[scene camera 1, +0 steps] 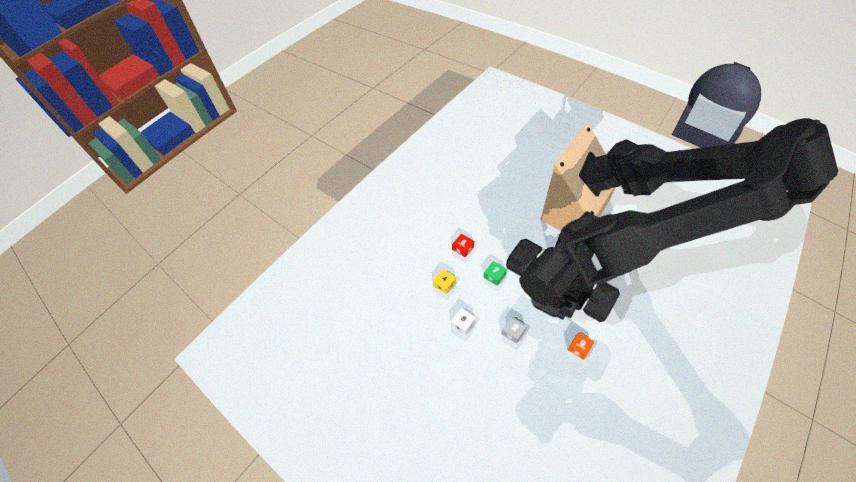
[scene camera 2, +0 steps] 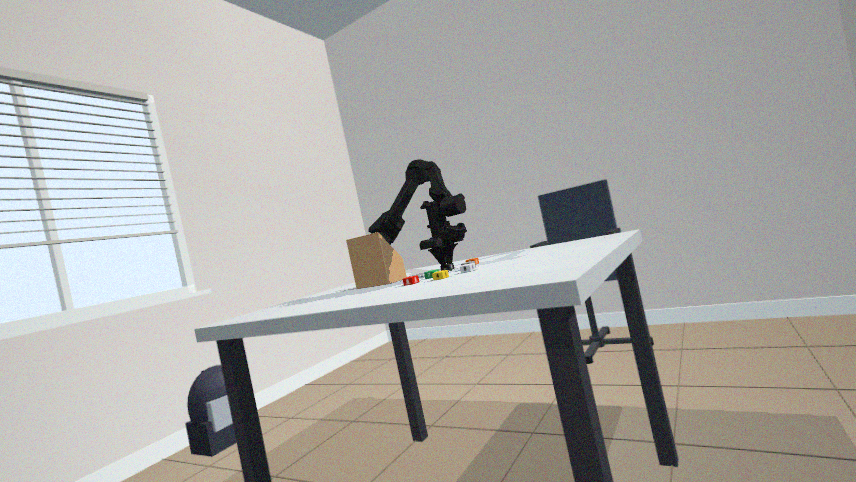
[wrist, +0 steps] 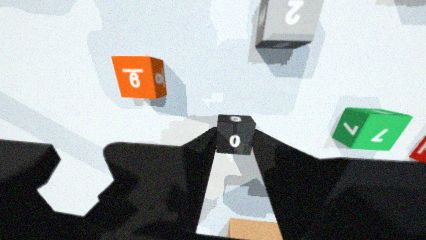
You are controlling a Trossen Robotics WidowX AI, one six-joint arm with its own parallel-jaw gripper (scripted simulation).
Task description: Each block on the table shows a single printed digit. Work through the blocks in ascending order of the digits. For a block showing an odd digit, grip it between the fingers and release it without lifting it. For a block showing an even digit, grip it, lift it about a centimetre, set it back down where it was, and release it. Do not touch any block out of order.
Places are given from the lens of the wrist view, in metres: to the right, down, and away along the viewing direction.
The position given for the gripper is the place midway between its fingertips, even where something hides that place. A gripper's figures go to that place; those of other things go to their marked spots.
gripper (wrist: 234,132): 0.02, 0.01, 0.11
black block (wrist: 235,133): 0.02, 0.01, 0.10
green block marked 7 (wrist: 378,129): 0.13, 0.01, 0.09
The marked spots on the black block and the green block marked 7 are 0.11 m apart.
